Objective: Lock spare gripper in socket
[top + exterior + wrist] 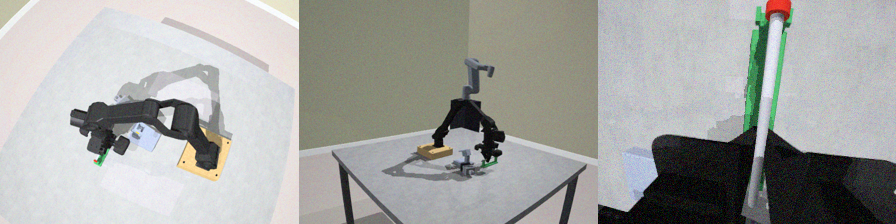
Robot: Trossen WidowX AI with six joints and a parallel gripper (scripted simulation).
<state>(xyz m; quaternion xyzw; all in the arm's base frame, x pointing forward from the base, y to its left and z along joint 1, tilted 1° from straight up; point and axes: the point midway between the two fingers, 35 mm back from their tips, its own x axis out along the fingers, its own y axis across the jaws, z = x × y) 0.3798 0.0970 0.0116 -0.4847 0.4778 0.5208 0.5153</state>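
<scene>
The narrow green cradle is 20 mm to the left of my gripper tip. From my gripper tip the other things lie so: spare gripper (180 mm to the right, 10 mm ahead); then mount (110 mm behind, 100 mm to the right, 30 mm above).
</scene>
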